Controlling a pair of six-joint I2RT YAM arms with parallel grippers.
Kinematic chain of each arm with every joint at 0, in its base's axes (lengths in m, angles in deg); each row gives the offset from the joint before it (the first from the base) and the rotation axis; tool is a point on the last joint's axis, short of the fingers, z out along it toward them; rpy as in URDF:
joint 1: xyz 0 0 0.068 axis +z
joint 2: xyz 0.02 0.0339 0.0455 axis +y
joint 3: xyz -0.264 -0.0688 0 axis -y
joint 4: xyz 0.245 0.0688 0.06 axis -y
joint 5: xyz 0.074 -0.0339 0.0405 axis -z
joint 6: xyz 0.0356 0 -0.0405 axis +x
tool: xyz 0 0 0 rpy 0 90 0
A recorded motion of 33 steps. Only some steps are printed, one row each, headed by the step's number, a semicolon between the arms.
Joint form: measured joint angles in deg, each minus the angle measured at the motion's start. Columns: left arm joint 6, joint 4, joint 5, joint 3, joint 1, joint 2; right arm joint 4, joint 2, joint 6, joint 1, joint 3, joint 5.
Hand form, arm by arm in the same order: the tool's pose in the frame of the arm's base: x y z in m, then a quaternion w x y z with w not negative. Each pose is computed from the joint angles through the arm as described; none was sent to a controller.
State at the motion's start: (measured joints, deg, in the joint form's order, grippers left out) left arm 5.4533 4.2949 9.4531 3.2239 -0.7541 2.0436; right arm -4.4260 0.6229 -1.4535 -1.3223 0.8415 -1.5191
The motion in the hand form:
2: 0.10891 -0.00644 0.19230 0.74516 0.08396 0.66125 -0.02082; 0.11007 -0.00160 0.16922 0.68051 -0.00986 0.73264 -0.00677
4: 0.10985 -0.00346 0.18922 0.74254 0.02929 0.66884 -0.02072; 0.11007 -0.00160 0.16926 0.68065 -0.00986 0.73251 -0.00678
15: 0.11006 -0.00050 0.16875 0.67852 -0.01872 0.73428 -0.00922; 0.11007 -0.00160 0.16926 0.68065 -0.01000 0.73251 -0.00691
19: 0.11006 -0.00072 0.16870 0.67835 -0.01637 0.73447 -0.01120; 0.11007 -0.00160 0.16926 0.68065 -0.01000 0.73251 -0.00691
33: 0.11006 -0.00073 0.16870 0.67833 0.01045 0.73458 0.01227; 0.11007 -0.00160 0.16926 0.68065 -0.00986 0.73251 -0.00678
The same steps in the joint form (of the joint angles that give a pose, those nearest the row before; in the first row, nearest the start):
2: -0.72 1.60 -1.45 -1.77 -0.02 -1.15; -0.02 0.00 0.00 0.00 0.00 0.00
4: -4.90 1.57 -6.08 -2.27 0.04 -1.18; 0.00 0.00 0.00 0.00 0.00 0.00
15: -7.80 -9.03 -10.84 -2.36 0.05 -1.38; 0.00 0.00 -0.02 0.00 0.00 0.00
19: -7.76 -9.05 -10.49 -2.36 0.04 -1.38; 0.00 0.00 -0.02 0.00 0.00 0.00
33: -3.67 -9.05 -10.34 -2.36 0.09 -1.38; 0.00 0.00 0.00 0.00 0.00 0.00

